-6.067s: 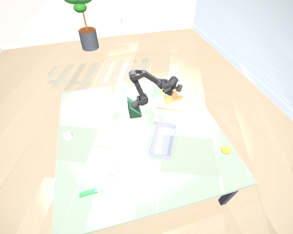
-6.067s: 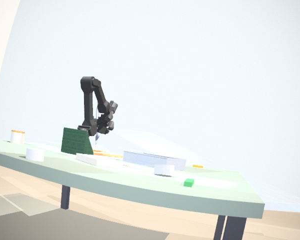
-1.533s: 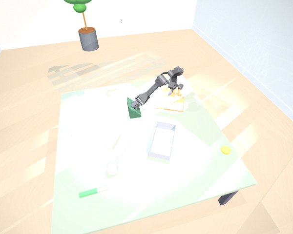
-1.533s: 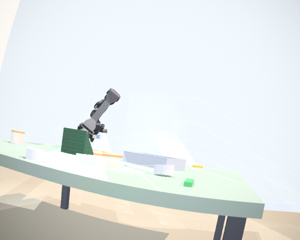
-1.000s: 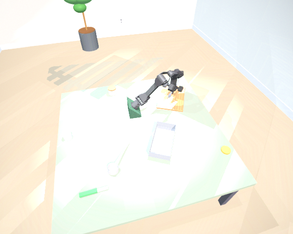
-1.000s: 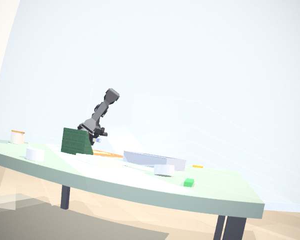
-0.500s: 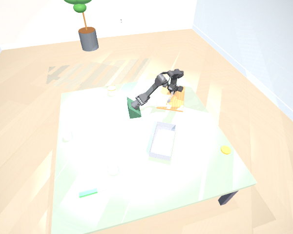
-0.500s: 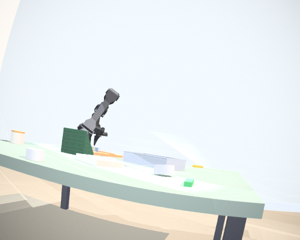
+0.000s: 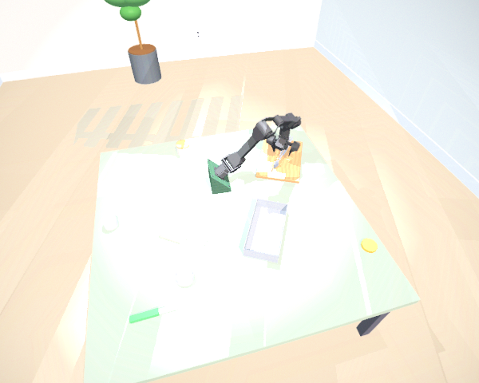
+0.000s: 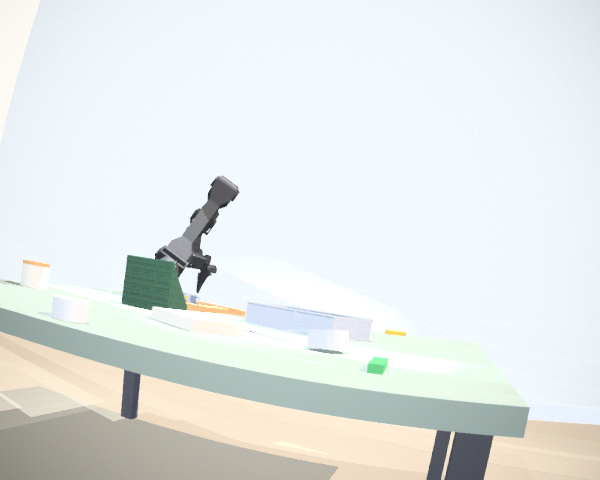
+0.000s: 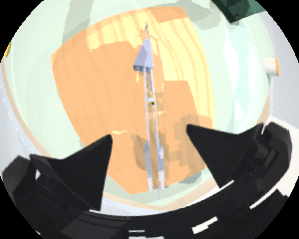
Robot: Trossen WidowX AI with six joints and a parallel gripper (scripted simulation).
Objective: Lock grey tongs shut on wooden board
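Right now the wooden board is 10 mm behind my gripper tip and 40 mm below it. From my gripper tip the other things lie so: roasting tin 500 mm ahead, 200 mm to the right, 20 mm below; then yellow disc 650 mm ahead, 250 mm to the left, 40 mm below; then pale flat block 400 mm ahead, 600 mm to the right, 30 mm below.
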